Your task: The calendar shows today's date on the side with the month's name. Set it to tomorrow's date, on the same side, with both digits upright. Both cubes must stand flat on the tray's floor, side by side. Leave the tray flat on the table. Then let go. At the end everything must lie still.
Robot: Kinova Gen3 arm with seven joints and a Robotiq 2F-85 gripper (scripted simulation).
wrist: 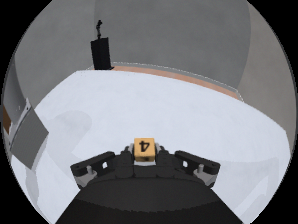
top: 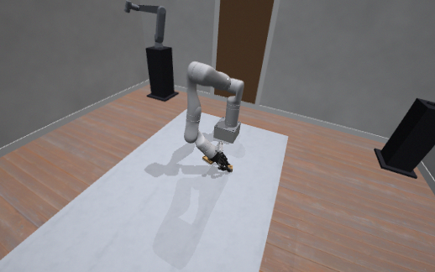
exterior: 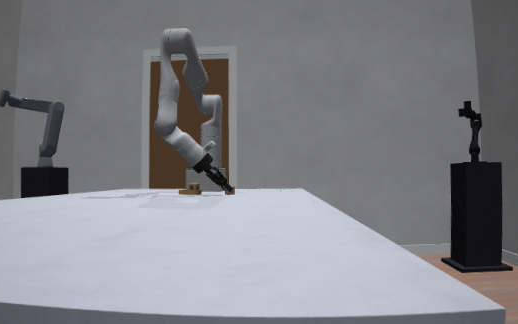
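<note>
The wooden digit cube is 1 cm to the left of my hand and 1 cm below it. Round my hand: wooden calendar tray (2 cm behind, 14 cm to the right, 2 cm below).
</note>
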